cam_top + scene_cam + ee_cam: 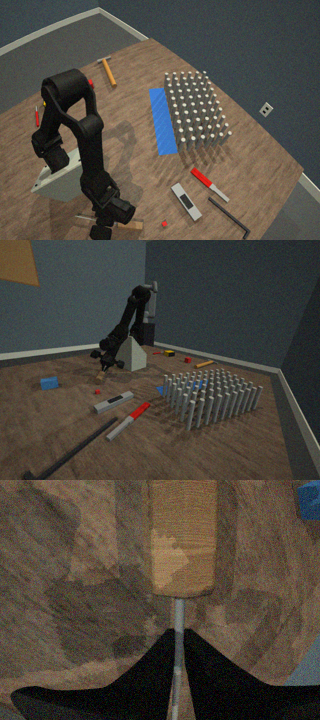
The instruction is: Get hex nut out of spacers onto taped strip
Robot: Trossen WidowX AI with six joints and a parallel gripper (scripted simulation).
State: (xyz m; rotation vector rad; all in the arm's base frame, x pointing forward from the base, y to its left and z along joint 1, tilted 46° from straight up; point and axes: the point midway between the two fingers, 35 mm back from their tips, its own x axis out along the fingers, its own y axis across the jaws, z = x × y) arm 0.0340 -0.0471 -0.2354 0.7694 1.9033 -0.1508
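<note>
The small red cube lies 17 cm ahead of my gripper tip, 11 cm to the right of it and 1 cm below it. Also, from my gripper tip: blue block (3 cm behind, 24 cm to the right); thin metal rod (2 cm behind, 2 cm to the left); grey bar (28 cm ahead, 9 cm to the right, 1 cm below).
</note>
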